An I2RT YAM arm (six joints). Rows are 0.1 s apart.
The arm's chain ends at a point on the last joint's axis. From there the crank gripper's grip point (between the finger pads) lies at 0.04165 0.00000 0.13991 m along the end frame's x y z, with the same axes.
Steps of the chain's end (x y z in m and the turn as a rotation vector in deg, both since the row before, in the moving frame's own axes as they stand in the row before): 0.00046 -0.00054 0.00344 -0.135 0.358 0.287; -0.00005 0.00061 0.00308 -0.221 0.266 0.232; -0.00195 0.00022 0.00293 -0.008 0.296 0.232; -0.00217 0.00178 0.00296 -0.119 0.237 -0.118; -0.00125 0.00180 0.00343 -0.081 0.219 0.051; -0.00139 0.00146 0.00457 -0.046 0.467 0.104; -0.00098 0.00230 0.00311 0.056 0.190 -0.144; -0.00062 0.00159 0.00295 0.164 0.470 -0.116
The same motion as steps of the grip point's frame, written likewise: 0.00133 0.00000 0.00318 -0.135 0.358 0.287; 0.00060 0.00132 0.00288 -0.221 0.266 0.232; -0.00123 0.00041 0.00271 -0.008 0.296 0.232; -0.00159 0.00198 0.00279 -0.119 0.237 -0.118; -0.00072 0.00203 0.00327 -0.081 0.219 0.051; -0.00025 0.00165 0.00423 -0.046 0.467 0.104; -0.00052 0.00206 0.00297 0.056 0.190 -0.144; 0.00053 0.00110 0.00260 0.164 0.470 -0.116
